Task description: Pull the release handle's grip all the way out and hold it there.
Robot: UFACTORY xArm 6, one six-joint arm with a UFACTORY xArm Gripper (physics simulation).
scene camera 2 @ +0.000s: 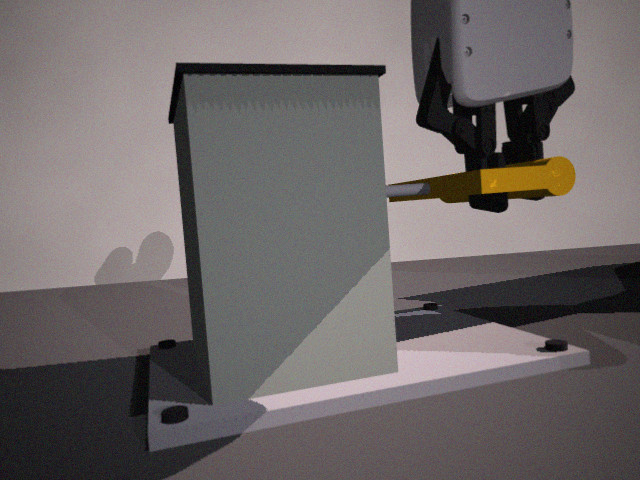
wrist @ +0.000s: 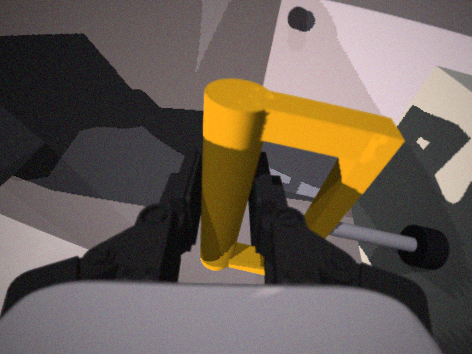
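The release handle is a yellow rectangular frame; its round grip bar point(scene camera 2: 561, 176) point(wrist: 226, 200) is the side farthest from the housing. A grey rod point(scene camera 2: 406, 190) point(wrist: 375, 237) shows between the frame and the housing point(scene camera 2: 289, 217), running into a black collar point(wrist: 425, 247) in the wrist view. My gripper point(scene camera 2: 511, 197) point(wrist: 226, 173) points down and is shut on the grip bar, with one black finger on each side of it. The fingertips show below the yellow frame in the scene view. The far part of the bar is partly hidden in the scene view.
The tall grey-green housing has a black lid point(scene camera 2: 279, 69) and stands on a pale base plate point(scene camera 2: 454, 356) point(wrist: 410, 37). Black bolts point(scene camera 2: 556, 344) point(wrist: 301, 19) sit at the plate's corners. A pale wall point(scene camera 2: 77, 129) rises behind the housing.
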